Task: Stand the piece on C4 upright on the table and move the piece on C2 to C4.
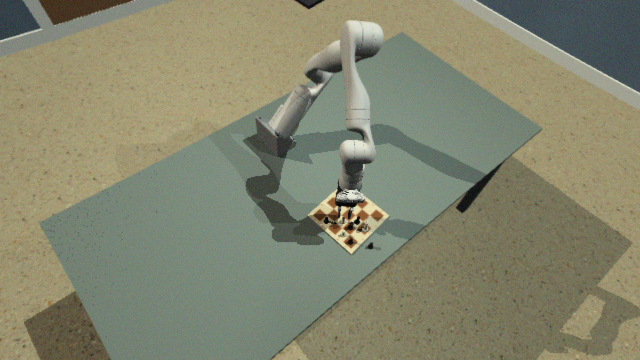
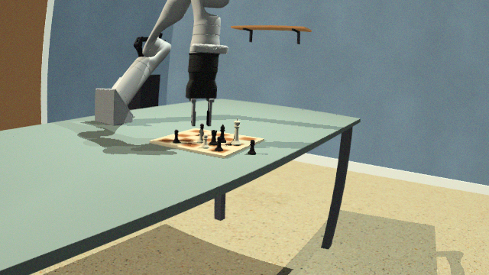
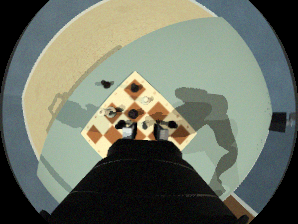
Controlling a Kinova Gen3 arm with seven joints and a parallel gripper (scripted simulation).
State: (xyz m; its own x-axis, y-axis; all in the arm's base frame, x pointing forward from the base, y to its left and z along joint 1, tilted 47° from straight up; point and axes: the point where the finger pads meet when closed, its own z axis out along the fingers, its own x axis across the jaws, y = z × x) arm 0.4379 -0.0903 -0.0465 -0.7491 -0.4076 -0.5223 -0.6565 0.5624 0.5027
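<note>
My gripper is now 60 mm above the small chessboard and 40 mm to the right of it. The rest, counted from my hand: tall white piece (80 mm ahead, 40 mm to the left, 30 mm below).
</note>
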